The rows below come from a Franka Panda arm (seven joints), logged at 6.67 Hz.
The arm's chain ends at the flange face. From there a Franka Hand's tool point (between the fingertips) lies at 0.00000 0.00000 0.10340 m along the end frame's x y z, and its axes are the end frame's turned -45 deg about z.
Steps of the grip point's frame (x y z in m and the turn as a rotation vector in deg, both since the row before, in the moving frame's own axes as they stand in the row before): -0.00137 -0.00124 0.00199 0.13 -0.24 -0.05; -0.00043 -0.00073 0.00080 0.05 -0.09 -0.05; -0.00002 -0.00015 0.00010 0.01 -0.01 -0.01; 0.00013 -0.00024 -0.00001 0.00 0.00 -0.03; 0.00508 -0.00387 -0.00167 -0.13 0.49 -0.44; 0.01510 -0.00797 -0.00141 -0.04 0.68 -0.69; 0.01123 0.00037 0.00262 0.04 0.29 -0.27; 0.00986 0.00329 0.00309 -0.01 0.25 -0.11
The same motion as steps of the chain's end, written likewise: -0.00137 -0.00005 0.00199 -0.08 -0.26 -0.05; -0.00064 -0.00026 0.00080 -0.03 -0.10 -0.05; -0.00009 -0.00009 0.00010 0.00 -0.01 -0.01; -0.00008 -0.00026 -0.00001 0.00 0.00 -0.03; 0.00007 -0.00587 -0.00167 0.25 0.44 -0.44; 0.00413 -0.01549 -0.00140 0.45 0.51 -0.69; 0.00788 -0.00726 0.00262 0.23 0.18 -0.27; 0.00897 -0.00434 0.00309 0.17 0.18 -0.11
